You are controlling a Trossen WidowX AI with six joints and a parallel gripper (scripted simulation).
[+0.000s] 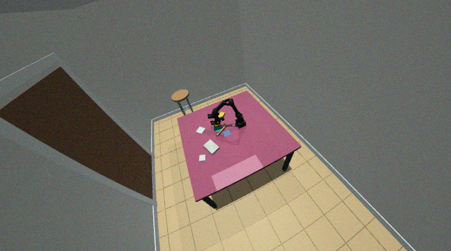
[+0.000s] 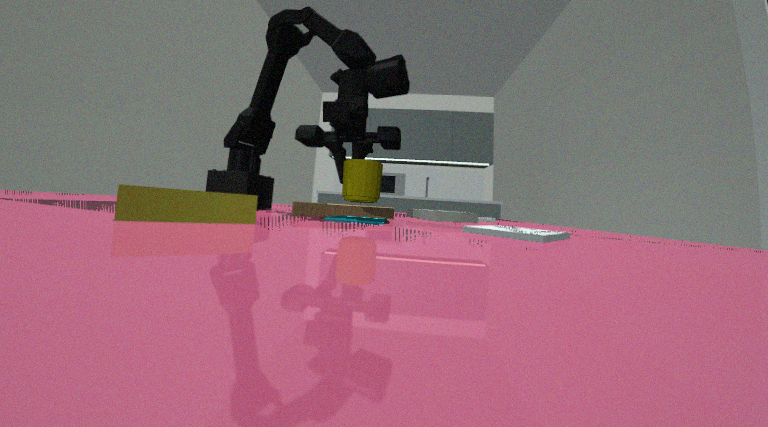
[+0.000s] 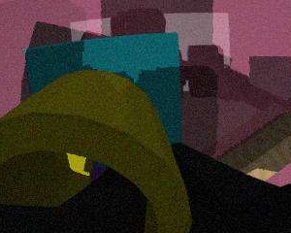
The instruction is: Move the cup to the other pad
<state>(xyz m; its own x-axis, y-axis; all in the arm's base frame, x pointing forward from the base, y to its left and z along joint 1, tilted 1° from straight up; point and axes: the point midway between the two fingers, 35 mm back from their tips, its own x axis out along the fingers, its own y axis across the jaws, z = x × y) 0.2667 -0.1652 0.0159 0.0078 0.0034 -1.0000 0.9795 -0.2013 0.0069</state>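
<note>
The teal pad lies 7 cm below my gripper tip and 3 cm ahead of it. The rest, counted from my gripper tip: cup (2 cm ahead); then marble (3 cm ahead, 2 cm below, 1 cm to the left); then wooden slat (7 cm to the left, 6 cm below).
</note>
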